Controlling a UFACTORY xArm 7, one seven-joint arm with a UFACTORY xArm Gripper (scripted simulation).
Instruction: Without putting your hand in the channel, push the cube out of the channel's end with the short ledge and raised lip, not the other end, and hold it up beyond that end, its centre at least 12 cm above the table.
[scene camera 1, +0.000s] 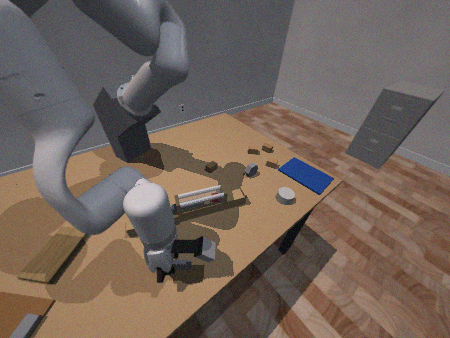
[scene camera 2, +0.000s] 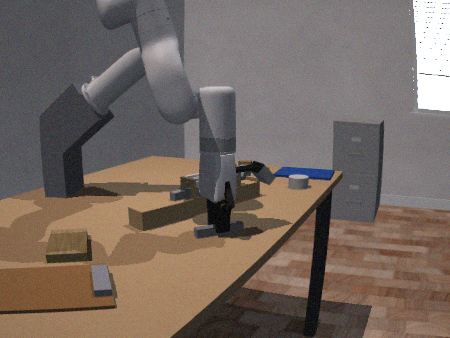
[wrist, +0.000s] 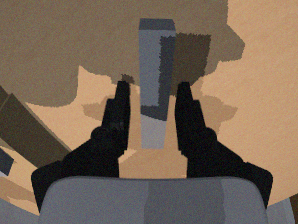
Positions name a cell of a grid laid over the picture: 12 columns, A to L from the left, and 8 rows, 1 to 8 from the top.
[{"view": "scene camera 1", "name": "my gripper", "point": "E7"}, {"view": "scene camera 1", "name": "blue mat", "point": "I5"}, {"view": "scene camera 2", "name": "my gripper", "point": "F6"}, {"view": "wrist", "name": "my gripper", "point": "G4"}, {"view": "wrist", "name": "grey bar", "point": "G2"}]
